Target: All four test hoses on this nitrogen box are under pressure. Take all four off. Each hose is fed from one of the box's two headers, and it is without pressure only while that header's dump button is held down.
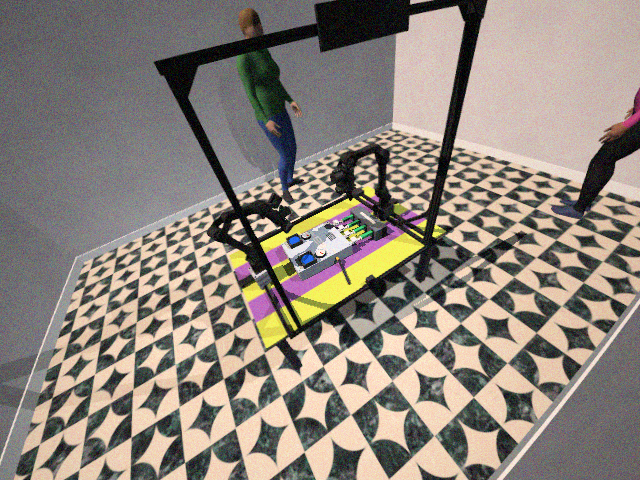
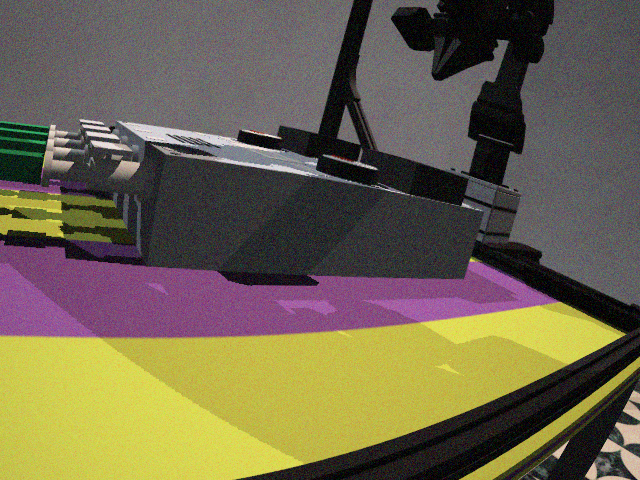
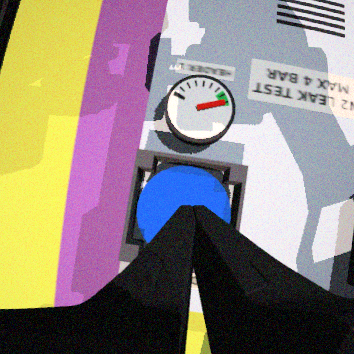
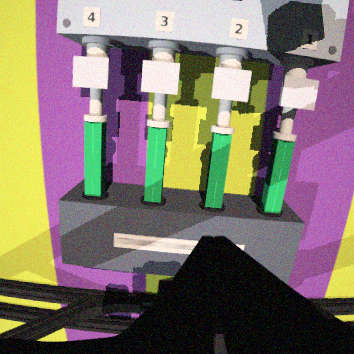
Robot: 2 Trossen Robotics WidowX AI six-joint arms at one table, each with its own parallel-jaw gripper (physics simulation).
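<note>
The grey nitrogen box lies on the yellow and purple table top. It has two blue dump buttons. My left gripper is shut and empty, its tips just over one blue button. The gauge beside that button has its red needle at the green mark. Four green hoses run from ports 4 to 1 into a grey block. My right gripper is shut and empty, above that block.
A black gantry frame stands over the table. A person in a green top stands behind on the chequered floor. A thin dark tool lies in front of the box. A small grey part sits at the table's left.
</note>
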